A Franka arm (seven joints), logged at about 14 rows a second.
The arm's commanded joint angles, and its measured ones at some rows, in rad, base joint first. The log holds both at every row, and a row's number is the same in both.
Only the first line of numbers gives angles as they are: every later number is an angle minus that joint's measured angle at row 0.
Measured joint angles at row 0:
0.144, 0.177, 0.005, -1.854, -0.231, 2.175, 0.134
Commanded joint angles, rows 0 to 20:
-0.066, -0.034, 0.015, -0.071, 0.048, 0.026, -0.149
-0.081, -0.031, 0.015, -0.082, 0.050, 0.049, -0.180
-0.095, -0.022, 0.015, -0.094, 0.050, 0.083, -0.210
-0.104, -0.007, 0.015, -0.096, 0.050, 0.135, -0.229
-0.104, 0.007, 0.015, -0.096, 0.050, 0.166, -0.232
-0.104, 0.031, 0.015, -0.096, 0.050, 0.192, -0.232
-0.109, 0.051, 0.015, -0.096, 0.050, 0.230, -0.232
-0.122, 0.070, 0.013, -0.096, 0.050, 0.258, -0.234
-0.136, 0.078, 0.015, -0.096, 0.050, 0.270, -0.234
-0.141, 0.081, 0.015, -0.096, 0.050, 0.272, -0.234
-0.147, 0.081, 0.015, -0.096, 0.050, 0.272, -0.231
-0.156, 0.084, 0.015, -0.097, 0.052, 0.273, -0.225
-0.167, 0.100, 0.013, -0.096, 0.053, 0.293, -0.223
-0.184, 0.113, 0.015, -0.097, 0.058, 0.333, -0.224
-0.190, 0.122, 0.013, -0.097, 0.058, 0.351, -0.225
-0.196, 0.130, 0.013, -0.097, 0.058, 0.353, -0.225
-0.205, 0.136, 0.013, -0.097, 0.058, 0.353, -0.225
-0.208, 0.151, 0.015, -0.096, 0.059, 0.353, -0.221
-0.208, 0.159, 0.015, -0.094, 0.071, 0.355, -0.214
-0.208, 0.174, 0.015, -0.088, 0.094, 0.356, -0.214
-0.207, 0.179, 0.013, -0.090, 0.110, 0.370, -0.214
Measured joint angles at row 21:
-0.192, 0.161, 0.000, -0.093, 0.065, 0.336, -0.200
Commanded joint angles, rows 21 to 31:
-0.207, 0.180, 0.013, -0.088, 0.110, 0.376, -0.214
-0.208, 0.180, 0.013, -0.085, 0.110, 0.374, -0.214
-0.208, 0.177, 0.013, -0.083, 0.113, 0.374, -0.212
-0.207, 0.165, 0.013, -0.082, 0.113, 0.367, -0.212
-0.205, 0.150, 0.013, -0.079, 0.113, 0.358, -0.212
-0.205, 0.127, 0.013, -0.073, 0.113, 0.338, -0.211
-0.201, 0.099, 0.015, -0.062, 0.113, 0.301, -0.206
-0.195, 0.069, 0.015, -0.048, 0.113, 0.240, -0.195
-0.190, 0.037, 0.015, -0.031, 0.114, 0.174, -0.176
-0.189, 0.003, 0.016, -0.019, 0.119, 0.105, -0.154
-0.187, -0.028, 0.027, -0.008, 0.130, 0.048, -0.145
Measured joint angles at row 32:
-0.187, 0.044, 0.011, -0.015, 0.095, 0.150, -0.170
